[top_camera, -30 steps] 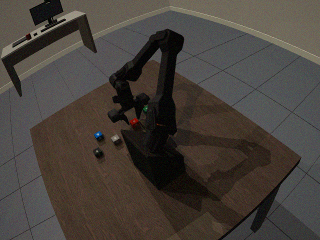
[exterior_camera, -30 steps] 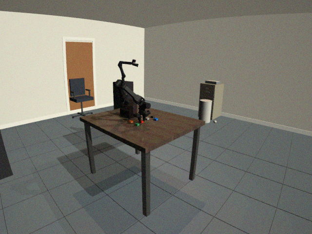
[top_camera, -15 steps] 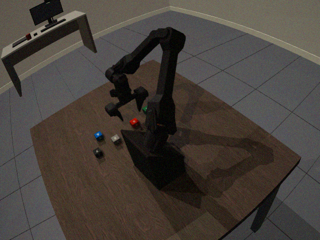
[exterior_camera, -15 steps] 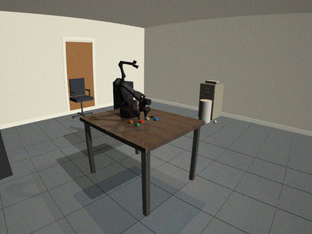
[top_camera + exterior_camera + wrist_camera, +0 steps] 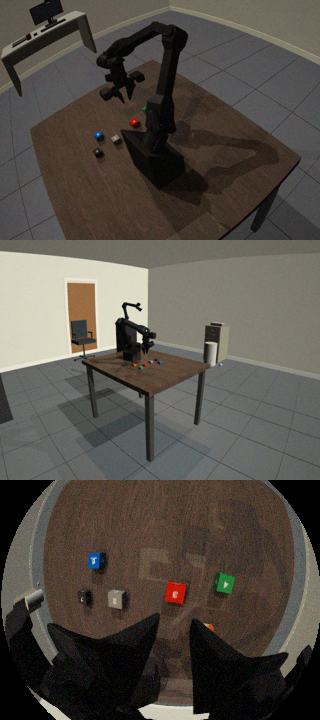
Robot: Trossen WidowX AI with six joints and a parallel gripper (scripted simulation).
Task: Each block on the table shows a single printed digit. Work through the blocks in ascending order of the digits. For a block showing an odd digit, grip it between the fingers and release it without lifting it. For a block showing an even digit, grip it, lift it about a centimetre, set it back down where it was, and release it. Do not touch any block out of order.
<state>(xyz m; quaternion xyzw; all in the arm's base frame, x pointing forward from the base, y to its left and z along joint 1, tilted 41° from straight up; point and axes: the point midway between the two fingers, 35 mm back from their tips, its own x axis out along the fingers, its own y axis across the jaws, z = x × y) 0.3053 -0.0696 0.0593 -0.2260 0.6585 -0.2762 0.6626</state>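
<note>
My gripper tip is 11 cm above the green block, 9 cm to the left of it and 2 cm short of it. Round my gripper tip: orange block: 11 cm below, 9 cm behind, 7 cm to the right; red block: 11 cm below, 1 cm behind; grey block: 12 cm to the left, 11 cm below, 3 cm behind.
</note>
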